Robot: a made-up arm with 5 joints.
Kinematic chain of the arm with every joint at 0, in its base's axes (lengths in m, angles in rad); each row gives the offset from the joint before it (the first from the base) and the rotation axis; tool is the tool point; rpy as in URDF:
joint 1: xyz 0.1 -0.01 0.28 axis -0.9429 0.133 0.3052
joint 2: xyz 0 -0.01 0.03 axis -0.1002 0.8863 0.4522
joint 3: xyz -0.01 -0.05 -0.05 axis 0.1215 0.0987 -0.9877
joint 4: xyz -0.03 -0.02 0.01 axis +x
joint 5: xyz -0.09 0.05 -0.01 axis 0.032 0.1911 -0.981
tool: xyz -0.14 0.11 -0.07 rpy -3.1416 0 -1.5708
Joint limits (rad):
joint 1: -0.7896..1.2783
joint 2: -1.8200..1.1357
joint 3: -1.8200..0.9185
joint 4: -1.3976..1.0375
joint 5: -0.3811..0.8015
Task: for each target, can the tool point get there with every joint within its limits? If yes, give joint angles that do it. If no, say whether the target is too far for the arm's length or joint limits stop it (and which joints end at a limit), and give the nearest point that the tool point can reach.
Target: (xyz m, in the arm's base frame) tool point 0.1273 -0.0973 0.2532
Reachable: no: joint limits stop it (at a limit: joint 1, joint 2, joint 5) | nearest point 0.1109 -0.2177 0.1304 | short by 0.173 m
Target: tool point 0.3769 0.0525 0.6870
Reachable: no: too far | nearest point 0.2987 0.0259 0.5921 | short by 0.126 m
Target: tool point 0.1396 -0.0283 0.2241
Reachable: no: joint limits stop it (at a limit: joint 1, joint 3, joint 5) | nearest point 0.1240 0.0070 0.0664 | short by 0.162 m
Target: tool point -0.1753 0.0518 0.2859
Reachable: yes | joints 0.1869 -0.0365 -0.2249 0.5426 0.2889
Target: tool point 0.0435 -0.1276 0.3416
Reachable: no: joint limits stop it (at a limit: joint 1, joint 3, joint 4, joint 5) | nearest point -0.0328 -0.2433 0.3607 | short by 0.140 m
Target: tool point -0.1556 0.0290 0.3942
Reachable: yes | joints -0.5462 0.6186 -0.0675 0.2735 0.4068
